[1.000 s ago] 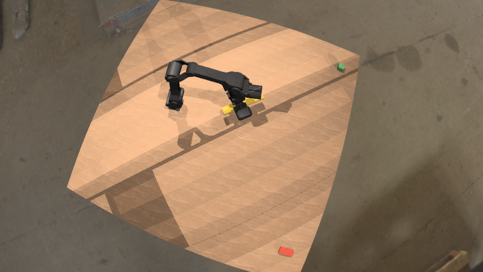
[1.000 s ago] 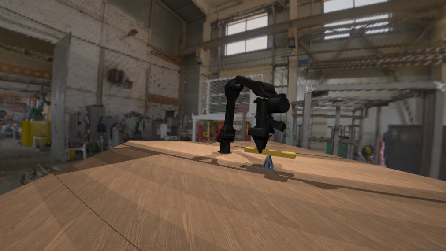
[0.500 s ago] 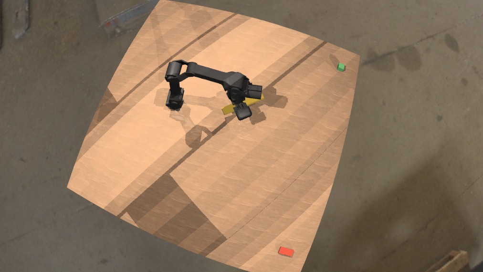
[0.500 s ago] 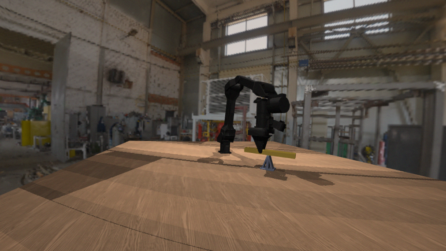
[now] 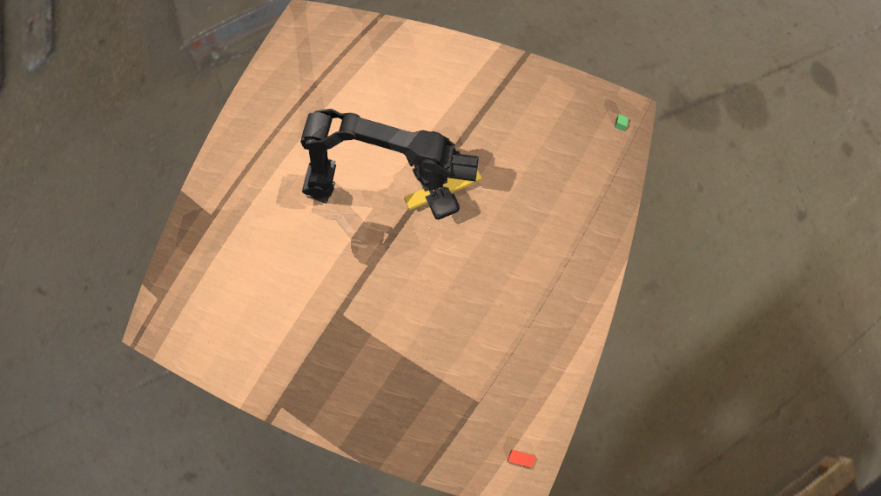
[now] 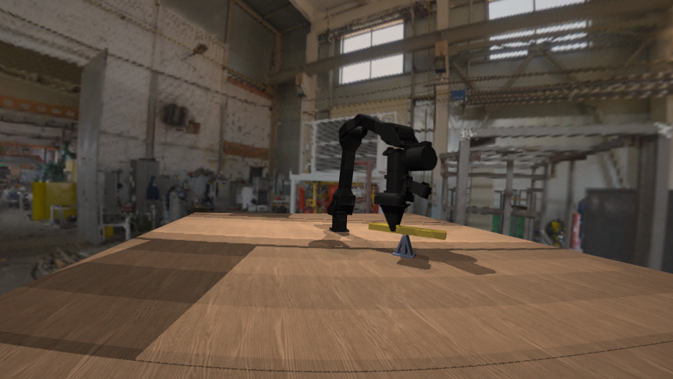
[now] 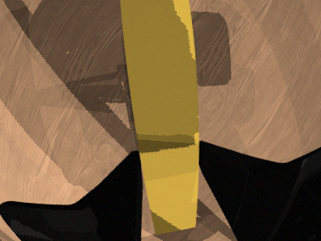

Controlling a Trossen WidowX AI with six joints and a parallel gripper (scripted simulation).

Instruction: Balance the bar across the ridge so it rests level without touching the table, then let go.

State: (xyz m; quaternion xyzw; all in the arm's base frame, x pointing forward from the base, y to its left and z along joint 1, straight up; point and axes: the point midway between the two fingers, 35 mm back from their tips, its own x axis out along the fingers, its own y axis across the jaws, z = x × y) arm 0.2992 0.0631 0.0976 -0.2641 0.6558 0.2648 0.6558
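My gripper tip is now 20 mm short of the yellow bar and 20 mm to the right of it. The rest, counted from my gripper tip: flat red block (440 mm ahead, 560 mm to the right, 60 mm below); green cube (440 mm ahead, 440 mm to the left, 50 mm below).
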